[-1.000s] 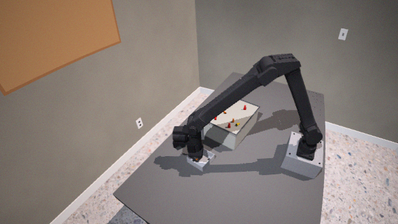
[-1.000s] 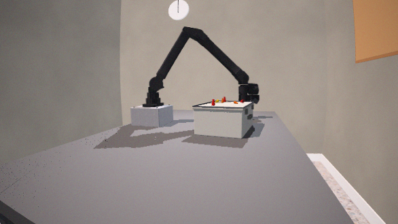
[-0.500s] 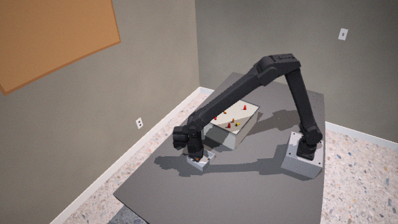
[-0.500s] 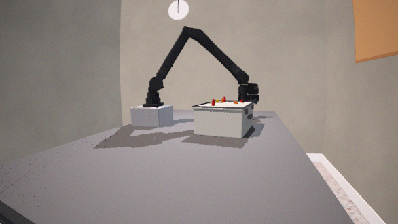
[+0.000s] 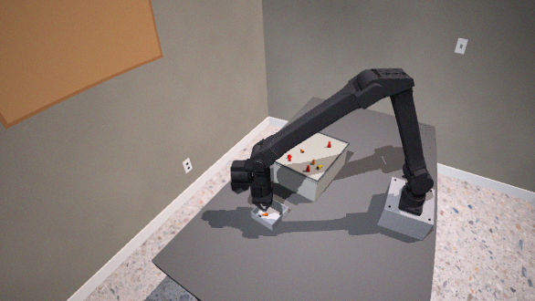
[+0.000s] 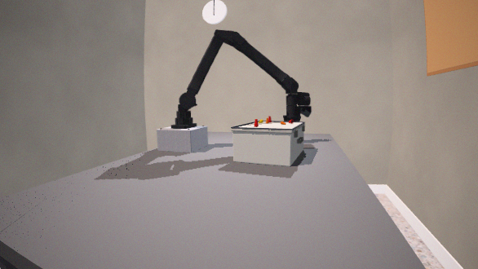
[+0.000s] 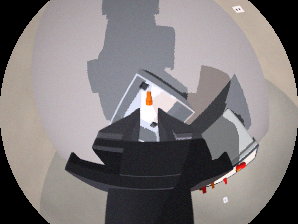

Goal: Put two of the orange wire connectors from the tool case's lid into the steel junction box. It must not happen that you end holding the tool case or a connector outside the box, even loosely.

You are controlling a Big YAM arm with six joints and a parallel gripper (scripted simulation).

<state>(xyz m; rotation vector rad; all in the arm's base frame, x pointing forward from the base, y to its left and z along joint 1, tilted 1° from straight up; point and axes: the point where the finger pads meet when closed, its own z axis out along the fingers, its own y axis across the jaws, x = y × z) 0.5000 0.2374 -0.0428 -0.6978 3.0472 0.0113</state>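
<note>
My gripper is now 2 cm past the steel junction box, 1 cm to the left of it and 5 cm above it. From my hand the other things lie so: tool case (5 cm behind, 31 cm to the right, 4 cm above).
</note>
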